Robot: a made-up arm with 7 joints.
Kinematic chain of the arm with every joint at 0, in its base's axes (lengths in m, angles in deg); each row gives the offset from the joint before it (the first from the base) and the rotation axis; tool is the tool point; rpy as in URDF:
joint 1: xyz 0 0 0.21 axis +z
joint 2: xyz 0 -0.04 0.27 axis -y
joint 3: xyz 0 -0.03 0.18 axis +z
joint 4: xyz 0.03 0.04 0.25 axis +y
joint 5: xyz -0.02 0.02 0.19 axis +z
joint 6: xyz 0 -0.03 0.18 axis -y
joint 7: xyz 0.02 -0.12 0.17 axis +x
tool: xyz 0 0 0 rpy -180 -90 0
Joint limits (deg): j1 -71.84..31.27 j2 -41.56..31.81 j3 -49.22..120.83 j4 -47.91..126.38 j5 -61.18..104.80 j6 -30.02..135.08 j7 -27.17..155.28
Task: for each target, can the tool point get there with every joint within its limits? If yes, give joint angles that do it. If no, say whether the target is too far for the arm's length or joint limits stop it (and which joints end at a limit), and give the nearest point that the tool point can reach.
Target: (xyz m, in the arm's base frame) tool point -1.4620 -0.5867 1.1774
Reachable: no: too far | nearest point -0.7057 -0.2832 0.9878 | short by 0.837 m
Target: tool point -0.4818 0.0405 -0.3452
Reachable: no: joint limits stop it (at a limit: joint 2, joint 3, joint 4, joint 5) | nearest point -0.3590 0.0302 0.3268 | short by 0.683 m
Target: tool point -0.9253 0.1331 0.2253
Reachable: no: joint limits stop it (at a limit: joint 2, joint 3, joint 5) | nearest point -0.6001 0.0863 0.5049 | short by 0.431 m
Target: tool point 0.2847 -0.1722 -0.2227
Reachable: no: joint limits stop it (at a limit: joint 2, joint 4, joint 5) | nearest point 0.2791 -0.1688 0.2173 | short by 0.440 m
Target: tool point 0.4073 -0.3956 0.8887
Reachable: yes | joints -11.63 -9.43 -9.72 84.78 49.36 82.43 22.56
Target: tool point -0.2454 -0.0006 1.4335
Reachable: yes | joints -11.04 13.01 16.32 -17.73 85.01 13.40 123.79
